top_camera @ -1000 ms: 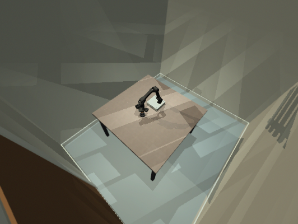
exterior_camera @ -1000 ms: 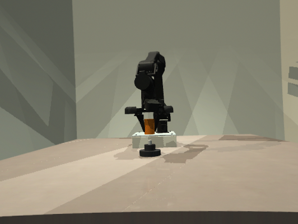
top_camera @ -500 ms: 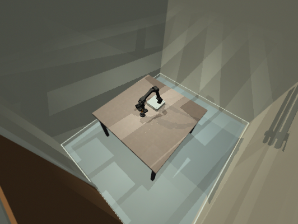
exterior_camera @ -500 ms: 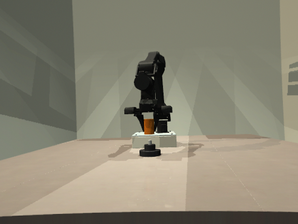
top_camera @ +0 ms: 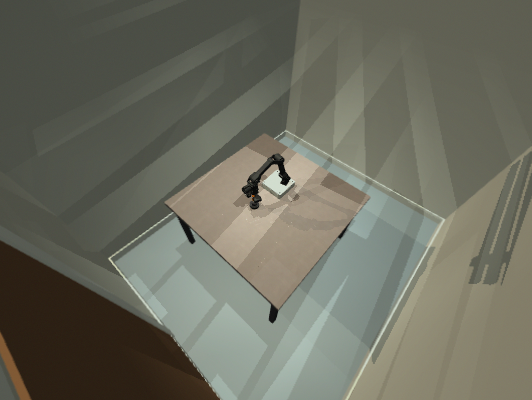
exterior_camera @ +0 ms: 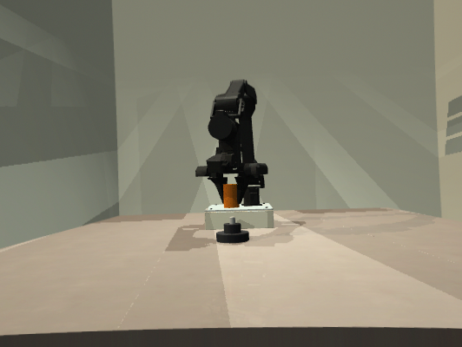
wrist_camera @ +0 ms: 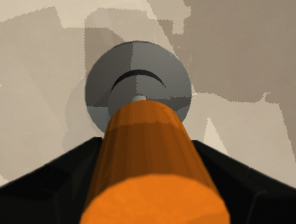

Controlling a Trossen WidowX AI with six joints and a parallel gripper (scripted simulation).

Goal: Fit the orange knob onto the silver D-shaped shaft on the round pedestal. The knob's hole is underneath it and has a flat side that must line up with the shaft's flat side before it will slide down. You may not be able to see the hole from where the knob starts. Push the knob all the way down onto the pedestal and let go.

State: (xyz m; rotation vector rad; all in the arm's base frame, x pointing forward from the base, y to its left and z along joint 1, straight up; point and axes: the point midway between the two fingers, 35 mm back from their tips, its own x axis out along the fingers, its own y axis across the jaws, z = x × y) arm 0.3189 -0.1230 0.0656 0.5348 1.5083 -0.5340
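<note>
Right now the round pedestal is 60 mm below my gripper tip. From my gripper tip the other things lie so: orange knob 30 mm above.
</note>
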